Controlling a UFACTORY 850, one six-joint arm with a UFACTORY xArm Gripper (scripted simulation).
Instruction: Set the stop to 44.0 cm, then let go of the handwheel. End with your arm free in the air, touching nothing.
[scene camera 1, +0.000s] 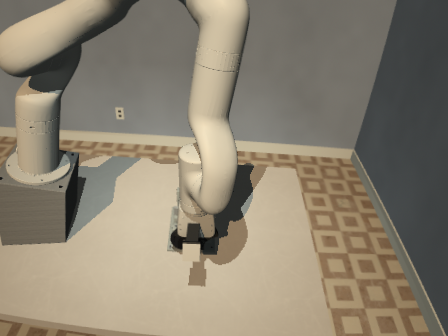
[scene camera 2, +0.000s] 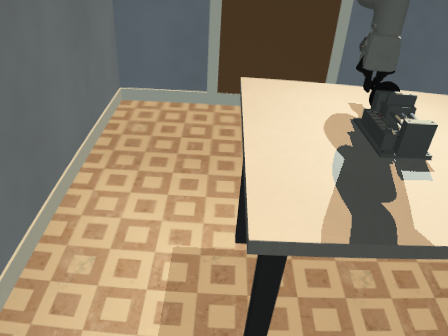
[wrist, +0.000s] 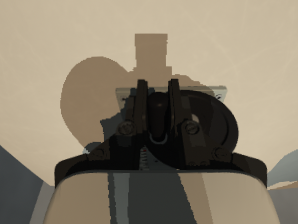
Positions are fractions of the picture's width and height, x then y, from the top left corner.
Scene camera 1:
gripper: 0.44, 0.75
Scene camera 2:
gripper: 0.82, 0.27
stop mechanism: 0.93, 0.41
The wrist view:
stop mechanism: 0.74, 0.41
